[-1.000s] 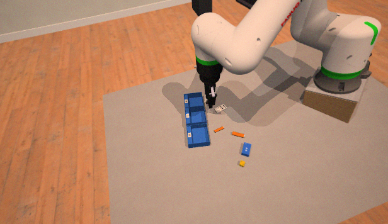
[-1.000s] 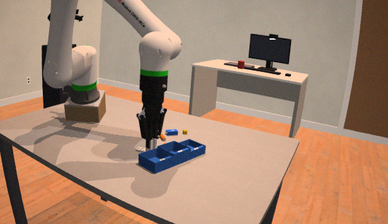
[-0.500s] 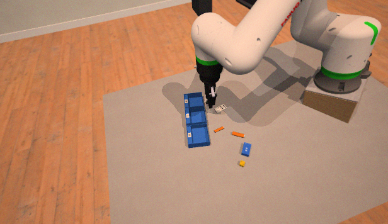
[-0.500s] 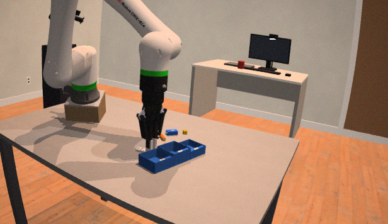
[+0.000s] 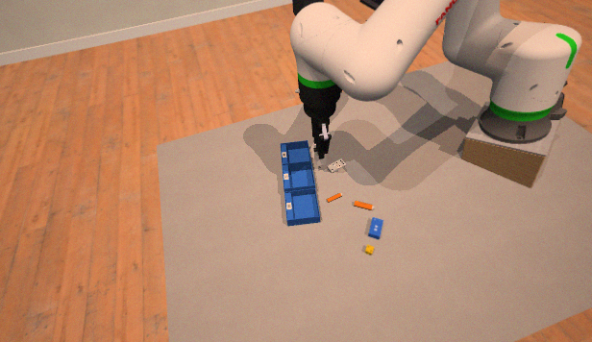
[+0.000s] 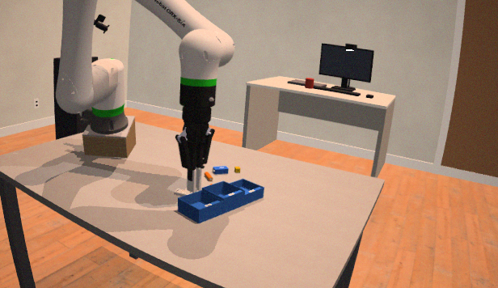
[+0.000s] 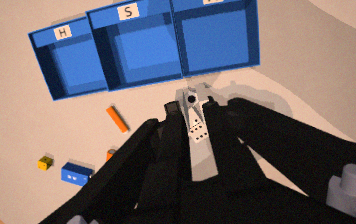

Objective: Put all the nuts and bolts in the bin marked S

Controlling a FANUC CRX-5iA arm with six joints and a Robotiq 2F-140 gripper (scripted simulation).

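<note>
Right now the blue bin is 8 cm ahead of my hand, 2 cm to the left of it and 4 cm below it. The rest, counted from my hand: orange stick: 2 cm ahead, 11 cm to the left, 6 cm below; then white domino: 4 cm behind, 2 cm to the left, 6 cm below; then grey nut: 3 cm below.
</note>
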